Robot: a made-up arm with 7 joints. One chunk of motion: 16 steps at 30 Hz.
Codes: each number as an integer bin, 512 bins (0 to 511) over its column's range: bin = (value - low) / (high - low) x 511, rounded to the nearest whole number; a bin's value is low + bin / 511 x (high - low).
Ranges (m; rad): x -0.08..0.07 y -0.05..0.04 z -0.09..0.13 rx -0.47..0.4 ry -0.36..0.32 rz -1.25..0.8
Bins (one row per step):
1: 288 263 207 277 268 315
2: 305 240 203 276 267 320
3: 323 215 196 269 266 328
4: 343 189 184 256 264 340
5: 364 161 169 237 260 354
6: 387 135 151 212 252 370
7: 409 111 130 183 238 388
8: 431 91 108 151 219 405
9: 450 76 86 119 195 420
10: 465 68 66 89 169 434
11: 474 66 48 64 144 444
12: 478 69 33 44 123 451
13: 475 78 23 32 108 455
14: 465 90 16 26 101 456
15: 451 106 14 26 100 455
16: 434 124 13 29 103 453
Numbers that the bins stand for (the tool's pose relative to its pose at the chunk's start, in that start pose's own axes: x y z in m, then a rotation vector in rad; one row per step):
1: 0.0045 -0.0037 -0.0009 0.0016 -0.0034 0.0137
2: 0.0095 -0.0077 -0.0026 -0.0001 -0.0047 0.0338
3: 0.0148 -0.0121 -0.0056 -0.0120 -0.0060 0.0659
4: 0.0207 -0.0167 -0.0108 -0.0341 -0.0087 0.1140
5: 0.0268 -0.0216 -0.0172 -0.0665 -0.0140 0.1702
6: 0.0336 -0.0262 -0.0250 -0.1091 -0.0247 0.2343
7: 0.0401 -0.0305 -0.0340 -0.1584 -0.0433 0.3066
8: 0.0465 -0.0340 -0.0435 -0.2129 -0.0686 0.3748
9: 0.0521 -0.0366 -0.0530 -0.2674 -0.1005 0.4349
10: 0.0565 -0.0380 -0.0616 -0.3185 -0.1351 0.4911
11: 0.0591 -0.0384 -0.0693 -0.3610 -0.1684 0.5312
12: 0.0603 -0.0378 -0.0758 -0.3951 -0.1963 0.5593
13: 0.0594 -0.0363 -0.0801 -0.4155 -0.2163 0.5753
14: 0.0565 -0.0341 -0.0831 -0.4257 -0.2256 0.5794
15: 0.0524 -0.0313 -0.0840 -0.4257 -0.2269 0.5753
16: 0.0474 -0.0282 -0.0844 -0.4206 -0.2229 0.5673

